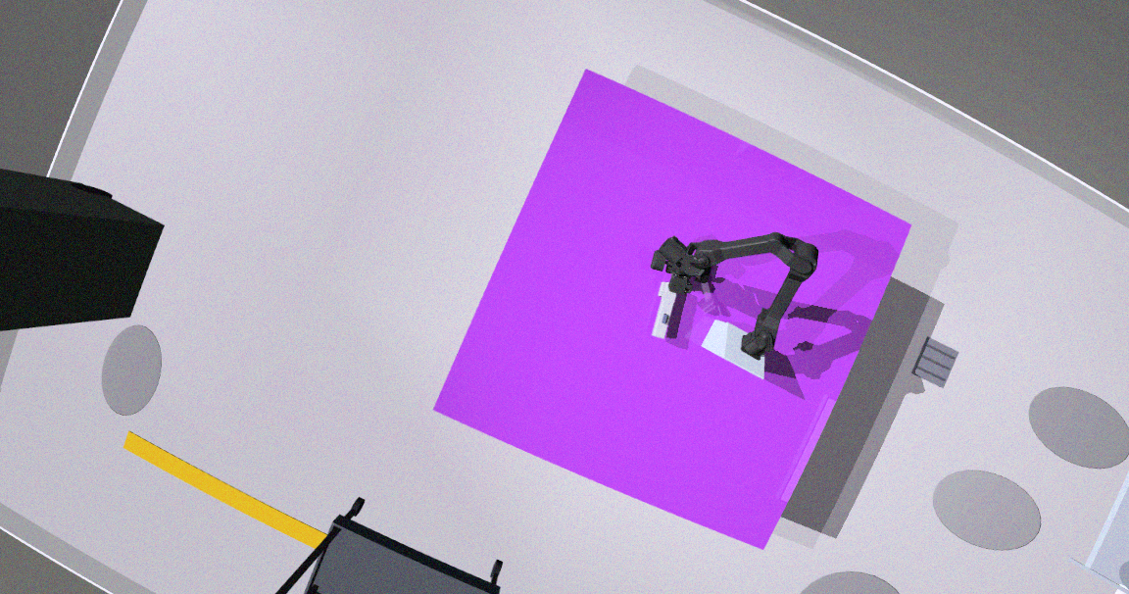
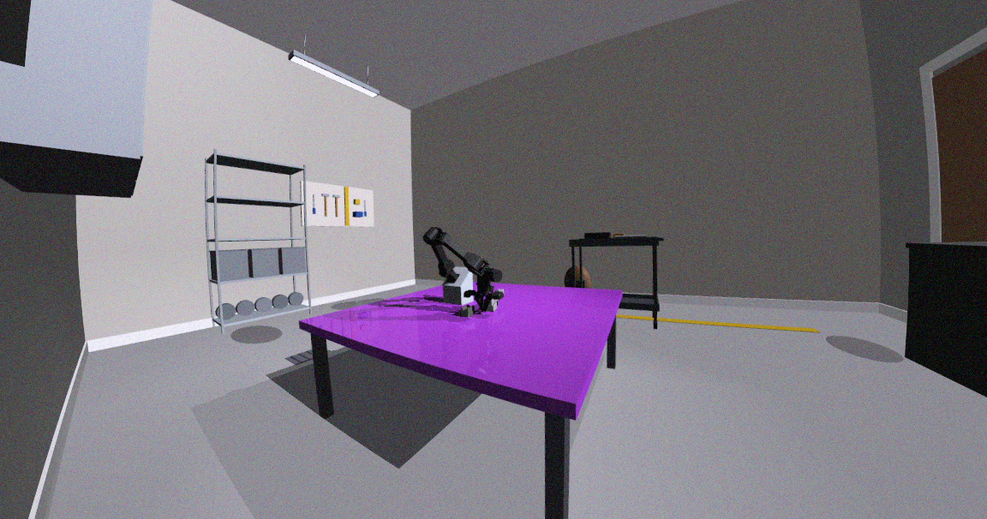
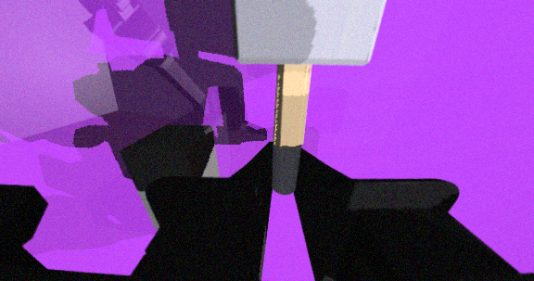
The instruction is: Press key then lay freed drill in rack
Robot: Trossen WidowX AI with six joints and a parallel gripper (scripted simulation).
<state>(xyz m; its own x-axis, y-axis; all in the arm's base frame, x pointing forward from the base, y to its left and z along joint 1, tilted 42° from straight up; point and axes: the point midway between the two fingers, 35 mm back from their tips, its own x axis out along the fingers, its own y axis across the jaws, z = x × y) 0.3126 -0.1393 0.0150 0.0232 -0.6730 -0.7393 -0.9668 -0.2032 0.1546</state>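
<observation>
The slim drill lies 1 cm behind my gripper tip, 5 cm to the left of it and 4 cm above it. From my gripper tip the other things lie so: rack (7 cm behind, 4 cm to the right, 1 cm above); dark key (4 cm behind, 17 cm to the left, 4 cm above); pale grey block (4 cm behind, 14 cm to the left, 3 cm above).
</observation>
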